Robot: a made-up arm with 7 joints. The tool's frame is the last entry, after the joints.
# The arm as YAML. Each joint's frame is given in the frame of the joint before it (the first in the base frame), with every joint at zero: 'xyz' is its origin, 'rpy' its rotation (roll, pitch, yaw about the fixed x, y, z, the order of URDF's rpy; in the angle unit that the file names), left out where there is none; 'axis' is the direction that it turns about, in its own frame. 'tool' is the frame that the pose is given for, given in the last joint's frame.
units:
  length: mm
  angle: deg
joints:
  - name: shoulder
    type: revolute
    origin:
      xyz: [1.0, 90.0, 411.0]
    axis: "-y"
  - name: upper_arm
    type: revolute
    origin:
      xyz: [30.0, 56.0, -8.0]
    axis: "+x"
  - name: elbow
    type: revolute
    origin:
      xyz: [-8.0, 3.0, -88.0]
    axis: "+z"
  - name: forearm
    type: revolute
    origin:
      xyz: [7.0, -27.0, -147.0]
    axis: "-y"
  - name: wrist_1
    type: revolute
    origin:
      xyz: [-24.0, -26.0, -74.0]
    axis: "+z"
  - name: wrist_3
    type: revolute
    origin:
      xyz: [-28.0, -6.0, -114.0]
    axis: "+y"
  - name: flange
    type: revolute
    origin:
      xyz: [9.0, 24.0, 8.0]
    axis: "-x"
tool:
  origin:
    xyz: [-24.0, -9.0, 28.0]
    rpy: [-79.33, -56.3, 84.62]
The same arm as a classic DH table. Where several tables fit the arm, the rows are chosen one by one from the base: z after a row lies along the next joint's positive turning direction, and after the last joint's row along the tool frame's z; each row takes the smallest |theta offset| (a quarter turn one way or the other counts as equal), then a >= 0, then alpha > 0; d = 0 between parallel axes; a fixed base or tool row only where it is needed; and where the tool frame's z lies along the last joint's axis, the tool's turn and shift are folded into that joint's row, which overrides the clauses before.
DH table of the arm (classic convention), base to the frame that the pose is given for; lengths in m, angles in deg. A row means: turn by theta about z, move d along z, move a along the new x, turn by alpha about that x. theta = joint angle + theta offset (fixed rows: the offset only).
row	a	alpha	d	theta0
base (fixed)	0.001	90	0.411	0
shoulder	0.008	-90	-0.146	-90
upper_arm	0.003	-90	0.022	90
elbow	0.007	90	-0.235	-90
forearm	-0.024	-90	0.053	0
wrist_1	-0.028	-90	-0.188	0
wrist_3	0.008	90	0.018	-90
flange	0.0066	6.87	-0.2229	59.21
tool (fixed)	0	0	0.2397	-25.79

